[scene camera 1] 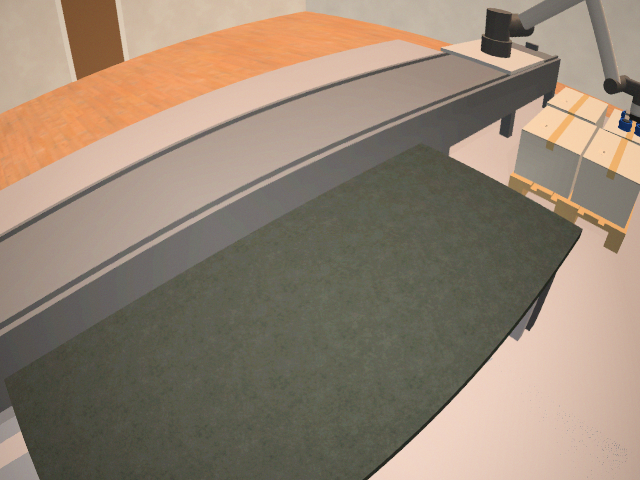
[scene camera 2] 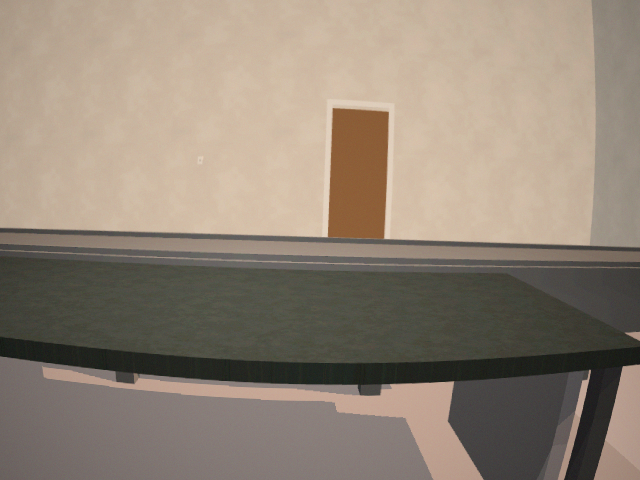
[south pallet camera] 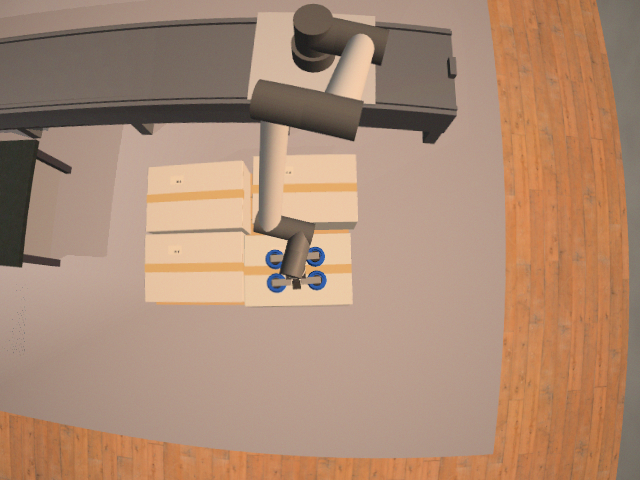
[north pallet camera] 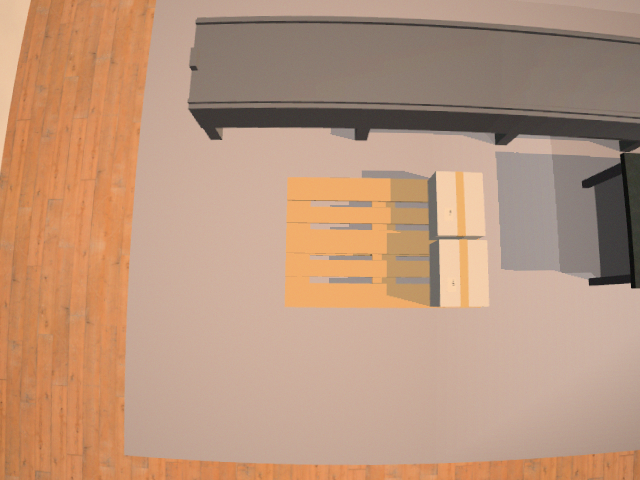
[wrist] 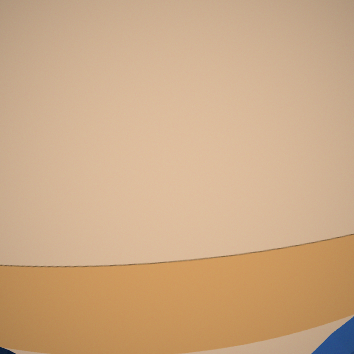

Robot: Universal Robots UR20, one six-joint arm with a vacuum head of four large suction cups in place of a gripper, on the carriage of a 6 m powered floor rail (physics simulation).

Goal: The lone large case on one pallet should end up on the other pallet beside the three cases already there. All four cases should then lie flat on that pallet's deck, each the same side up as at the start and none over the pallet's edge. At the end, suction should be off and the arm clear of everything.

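Seen in the pictures: end effector, tool point: [wrist: 179,249]; arm's base, origin of the base link: [scene camera 1: 495,53] [south pallet camera: 313,54].
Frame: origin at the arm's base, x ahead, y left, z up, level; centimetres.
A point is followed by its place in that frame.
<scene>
My suction head [south pallet camera: 296,269] @(x 120.9, y -3.3, z -14.7 cm) [scene camera 1: 631,125] has its four blue cups on top of a large taped case [south pallet camera: 338,290] @(x 130.2, y 19.3, z -12.0 cm) [scene camera 1: 613,121] @(x 105.9, y -8.6, z -13.1 cm) [wrist: 175,125] @(x 125.6, y -2.8, z -12.2 cm) and is shut on it. This case is level, at the lower right of the south pallet [south pallet camera: 199,303] @(x 142.6, y -63.0, z -42.5 cm) [scene camera 1: 566,210] @(x 105.9, y -94.1, z -47.2 cm) in the south pallet view. How far its base is from the deck is hidden. Three other cases stand flat there: one at upper left [south pallet camera: 196,214] @(x 93.0, y -60.2, z -13.2 cm), one at lower left [south pallet camera: 193,285] @(x 132.0, y -59.0, z -13.2 cm), one at upper right [south pallet camera: 325,206] @(x 85.8, y 10.5, z -13.3 cm). A thin strip of deck shows between the held case and the upper right one. Blue cup edges show in the wrist view.
In the north pallet view, two smaller-looking taped cases [north pallet camera: 473,204] @(x 80.2, y -442.3, z -21.6 cm) [north pallet camera: 475,273] @(x 120.5, y -443.5, z -18.9 cm) stand at the right end of the north pallet [north pallet camera: 336,241] @(x 100.1, y -521.4, z -42.6 cm). The floor rail [north pallet camera: 361,67] [south pallet camera: 129,67] runs behind both pallets. A dark green table [scene camera 1: 310,310] @(x 86.1, y -266.4, z -4.0 cm) [scene camera 2: 310,310] @(x 97.7, y -240.7, z -4.0 cm) stands between them.
</scene>
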